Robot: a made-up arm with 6 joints. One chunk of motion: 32 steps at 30 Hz.
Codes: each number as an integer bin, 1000 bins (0 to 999) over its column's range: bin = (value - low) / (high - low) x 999, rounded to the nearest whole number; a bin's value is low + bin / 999 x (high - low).
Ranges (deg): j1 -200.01..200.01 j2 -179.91..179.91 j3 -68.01..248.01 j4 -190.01..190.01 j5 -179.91..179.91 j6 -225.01..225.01
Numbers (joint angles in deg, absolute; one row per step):
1: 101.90 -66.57 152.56 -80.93 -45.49 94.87
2: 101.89 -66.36 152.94 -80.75 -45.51 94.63
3: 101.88 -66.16 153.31 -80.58 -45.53 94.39
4: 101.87 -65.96 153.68 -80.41 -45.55 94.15
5: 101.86 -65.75 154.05 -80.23 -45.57 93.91
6: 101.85 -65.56 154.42 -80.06 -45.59 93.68
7: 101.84 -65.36 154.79 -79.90 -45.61 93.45
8: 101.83 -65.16 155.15 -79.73 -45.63 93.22
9: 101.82 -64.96 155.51 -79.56 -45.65 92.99
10: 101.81 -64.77 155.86 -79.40 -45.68 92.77
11: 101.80 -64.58 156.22 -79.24 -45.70 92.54
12: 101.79 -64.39 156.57 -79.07 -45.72 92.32
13: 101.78 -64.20 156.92 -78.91 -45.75 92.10
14: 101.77 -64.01 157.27 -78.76 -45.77 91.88
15: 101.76 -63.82 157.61 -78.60 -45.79 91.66
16: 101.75 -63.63 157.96 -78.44 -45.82 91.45
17: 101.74 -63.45 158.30 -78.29 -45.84 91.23
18: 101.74 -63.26 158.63 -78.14 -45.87 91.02
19: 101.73 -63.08 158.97 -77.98 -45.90 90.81
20: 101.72 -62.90 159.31 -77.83 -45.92 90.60
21: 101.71 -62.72 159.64 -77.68 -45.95 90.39
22: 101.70 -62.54 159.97 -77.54 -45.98 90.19
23: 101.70 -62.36 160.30 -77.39 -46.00 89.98
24: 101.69 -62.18 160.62 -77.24 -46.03 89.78
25: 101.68 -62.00 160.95 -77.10 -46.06 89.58
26: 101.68 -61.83 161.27 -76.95 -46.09 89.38
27: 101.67 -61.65 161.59 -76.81 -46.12 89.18
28: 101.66 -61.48 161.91 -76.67 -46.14 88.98
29: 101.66 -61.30 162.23 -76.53 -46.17 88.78
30: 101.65 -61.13 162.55 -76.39 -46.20 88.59
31: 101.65 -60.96 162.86 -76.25 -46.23 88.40
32: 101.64 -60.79 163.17 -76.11 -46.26 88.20
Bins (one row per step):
1: 754 315 697 287 373 710
2: 754 315 698 287 373 710
3: 754 316 700 288 373 709
4: 754 316 701 288 373 709
5: 754 317 702 289 373 708
6: 754 317 703 289 373 707
7: 754 318 704 289 373 707
8: 754 319 705 290 373 706
9: 754 319 707 290 373 706
10: 754 320 708 291 373 705
11: 754 320 709 291 373 705
12: 754 321 710 292 373 704
13: 754 321 711 292 372 704
14: 754 322 712 292 372 703
15: 754 322 713 293 372 703
16: 754 323 714 293 372 703
17: 754 323 715 294 372 702
18: 754 324 716 294 372 702
19: 754 324 718 295 372 701
20: 754 325 719 295 372 701
21: 754 325 720 295 372 700
22: 753 326 721 296 372 700
23: 753 326 722 296 372 699
24: 753 327 723 296 372 699
25: 753 327 724 297 372 698
26: 753 328 725 297 372 698
27: 753 328 726 298 371 697
28: 753 329 727 298 371 697
29: 753 329 728 298 371 697
30: 753 330 729 299 371 696
31: 753 330 730 299 371 696
32: 753 331 731 299 371 695

